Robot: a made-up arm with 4 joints.
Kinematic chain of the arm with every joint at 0, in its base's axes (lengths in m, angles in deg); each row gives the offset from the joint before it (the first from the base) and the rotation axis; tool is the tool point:
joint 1: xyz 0 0 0.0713 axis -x
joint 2: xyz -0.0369 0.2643 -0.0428 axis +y
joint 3: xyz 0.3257 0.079 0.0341 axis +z
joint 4: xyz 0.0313 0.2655 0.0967 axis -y
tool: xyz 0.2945 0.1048 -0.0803
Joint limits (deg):
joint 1: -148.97..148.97
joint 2: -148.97..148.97
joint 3: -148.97..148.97
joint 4: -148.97..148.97
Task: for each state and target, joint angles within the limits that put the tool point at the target. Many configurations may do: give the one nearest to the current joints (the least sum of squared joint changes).
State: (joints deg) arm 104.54 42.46 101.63 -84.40
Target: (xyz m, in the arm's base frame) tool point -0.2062 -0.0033 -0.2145
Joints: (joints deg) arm 73.53 63.51 97.70 -84.56
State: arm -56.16 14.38 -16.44 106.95
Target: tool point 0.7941 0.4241 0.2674
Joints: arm -35.98 27.20 -40.53 57.85
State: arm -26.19 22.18 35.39 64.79
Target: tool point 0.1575 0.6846 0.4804
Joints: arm -8.77 7.62 55.73 65.51
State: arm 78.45 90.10 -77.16 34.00
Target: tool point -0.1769 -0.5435 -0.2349
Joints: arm 52.47 115.59 -107.35 13.59
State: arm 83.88 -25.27 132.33 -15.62
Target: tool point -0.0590 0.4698 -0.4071
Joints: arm 40.43 -25.75 86.82 -11.24
